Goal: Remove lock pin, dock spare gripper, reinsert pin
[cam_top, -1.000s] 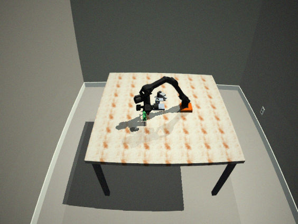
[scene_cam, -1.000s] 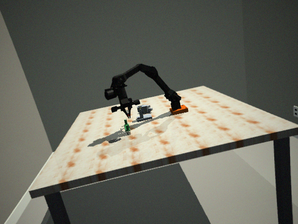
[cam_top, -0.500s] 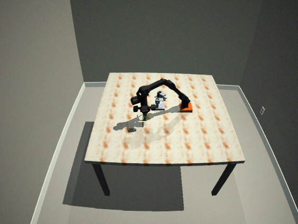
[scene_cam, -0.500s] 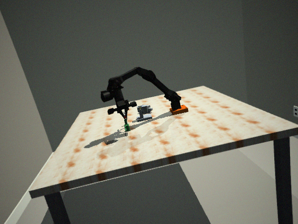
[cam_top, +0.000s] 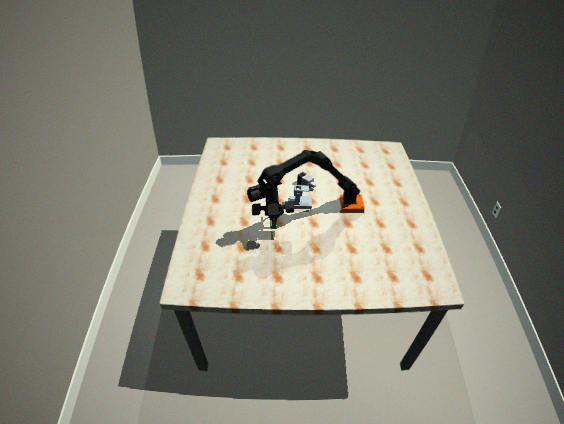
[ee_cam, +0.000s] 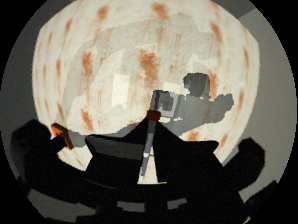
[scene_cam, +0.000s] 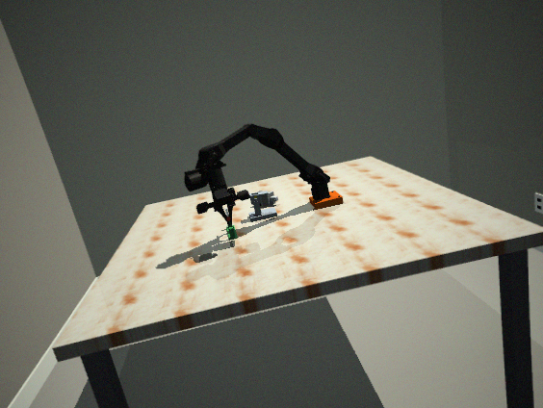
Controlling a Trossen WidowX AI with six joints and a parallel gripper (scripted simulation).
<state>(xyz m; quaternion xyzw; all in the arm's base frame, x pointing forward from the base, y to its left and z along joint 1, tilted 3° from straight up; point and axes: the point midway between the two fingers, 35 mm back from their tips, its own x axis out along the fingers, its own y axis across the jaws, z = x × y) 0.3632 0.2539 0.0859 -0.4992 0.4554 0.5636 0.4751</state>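
Now: gripper tip 10 cm to the left of the green holder, 4 cm above it and 2 cm short of it. Also, from my gripper tip: spare gripper 38 cm to the right, 14 cm behind, 4 cm below; then grey mount 23 cm to the right, 10 cm behind, 2 cm below.
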